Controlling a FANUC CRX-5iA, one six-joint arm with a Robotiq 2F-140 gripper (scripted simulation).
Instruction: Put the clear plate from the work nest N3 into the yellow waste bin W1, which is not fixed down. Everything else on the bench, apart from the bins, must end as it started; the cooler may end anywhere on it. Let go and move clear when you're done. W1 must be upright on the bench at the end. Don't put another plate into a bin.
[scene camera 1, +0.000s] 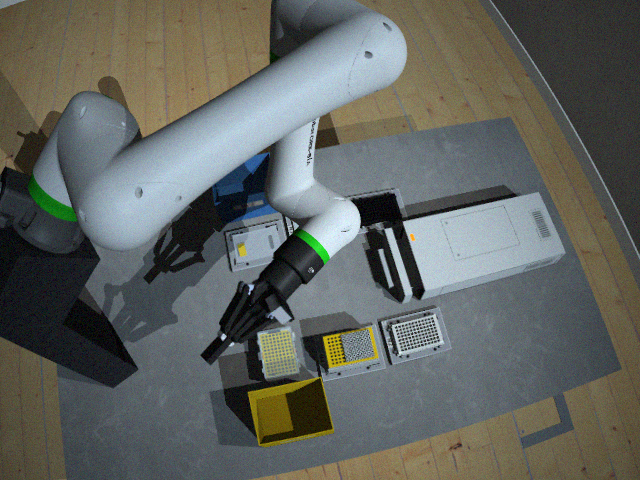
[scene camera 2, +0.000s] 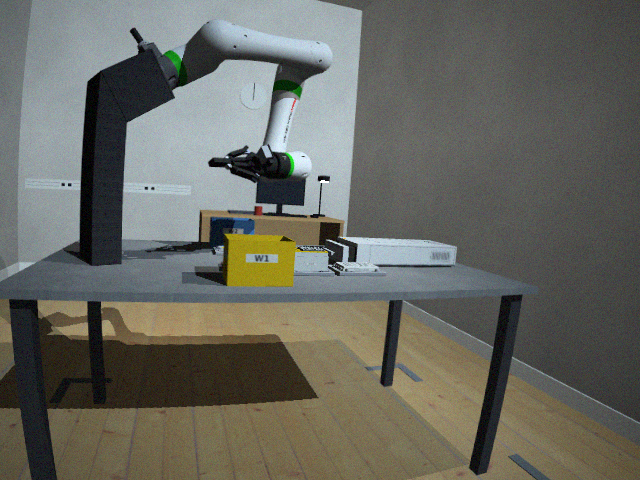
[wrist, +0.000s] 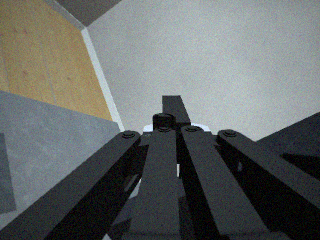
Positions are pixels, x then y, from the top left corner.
Scene:
gripper: scene camera 1; scene camera 2 211, 162; wrist
white instrument: scene camera 1; scene camera 2; not seen in the wrist view (out of frame)
same spot on gripper: (wrist: 271, 191) = (scene camera 1: 237, 314)
same spot on white instrument: (scene camera 1: 456, 250) = (scene camera 2: 376, 241)

